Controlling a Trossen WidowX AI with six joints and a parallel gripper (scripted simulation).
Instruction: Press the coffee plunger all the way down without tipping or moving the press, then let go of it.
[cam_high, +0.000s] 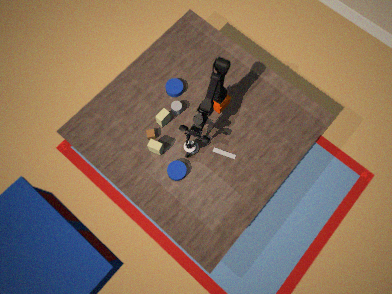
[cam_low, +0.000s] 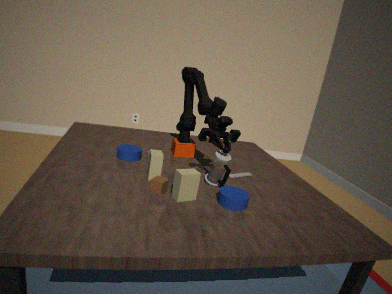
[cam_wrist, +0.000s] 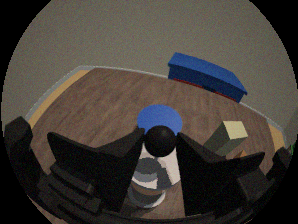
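My gripper tip is now 90 mm above the coffee press and 20 mm past it. The rest, counted from my gripper tip: brown cube (270 mm to the right, 150 mm below, 50 mm ahead); then bar (170 mm to the left, 170 mm below, 150 mm behind).
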